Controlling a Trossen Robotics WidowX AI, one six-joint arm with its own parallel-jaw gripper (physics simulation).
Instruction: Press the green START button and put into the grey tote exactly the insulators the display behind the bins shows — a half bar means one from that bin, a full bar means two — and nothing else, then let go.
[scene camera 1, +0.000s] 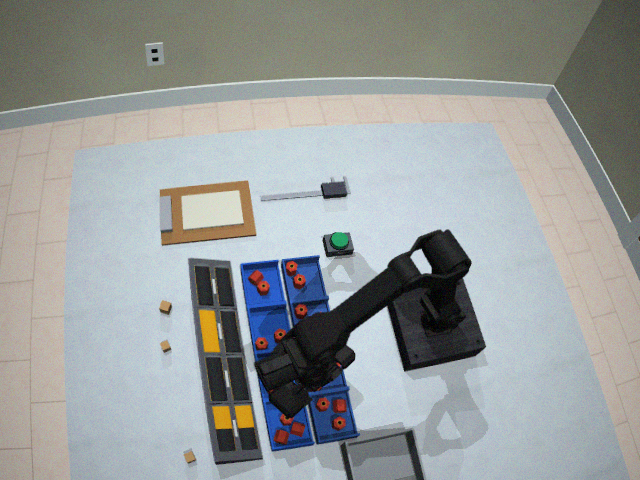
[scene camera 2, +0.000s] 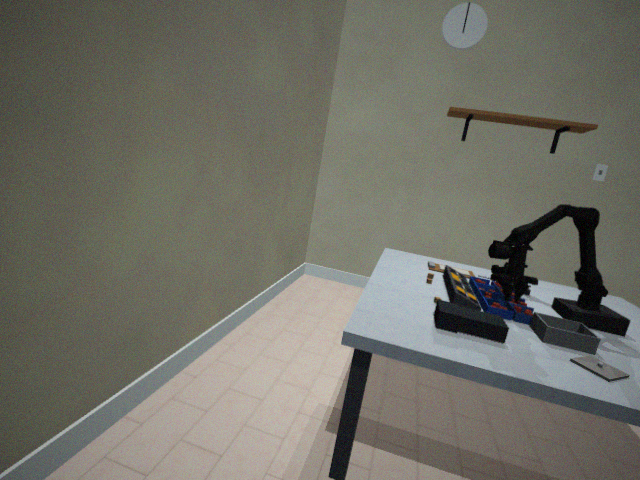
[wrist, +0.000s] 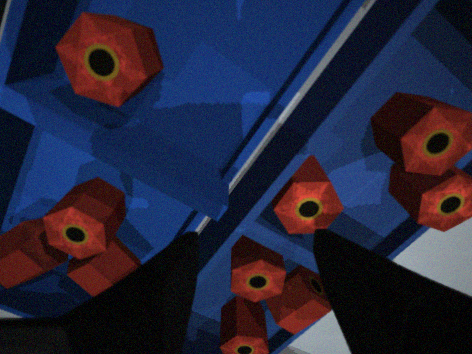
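The green START button (scene camera 1: 339, 240) stands beyond the bins, on its dark base. The display (scene camera 1: 237, 456) has four cells, each with two bars: from the button end, both dark; left full orange, right dark; both dark; both half orange. Two rows of blue bins (scene camera 1: 266, 317) (wrist: 200, 75) hold red insulators (scene camera 1: 263, 287) (wrist: 102, 62), some upright, some lying. My gripper (scene camera 2: 511, 298) (wrist: 256, 241) is open and empty over the bins; one upright insulator (wrist: 310, 207) shows near its right fingertip. The arm hides some bins in the first scene view. The grey tote (scene camera 1: 347, 461) (scene camera 2: 563, 338) shows no insulator in its visible part.
A clipboard (scene camera 1: 211, 209) and a caliper (scene camera 1: 334, 189) lie beyond the bins. Small wooden cubes (scene camera 1: 165, 306) (scene camera 1: 189, 456) lie behind the display. A long black box (scene camera 2: 467, 321) stands near the display's end, and a flat plate (scene camera 2: 599, 367) lies beside the tote.
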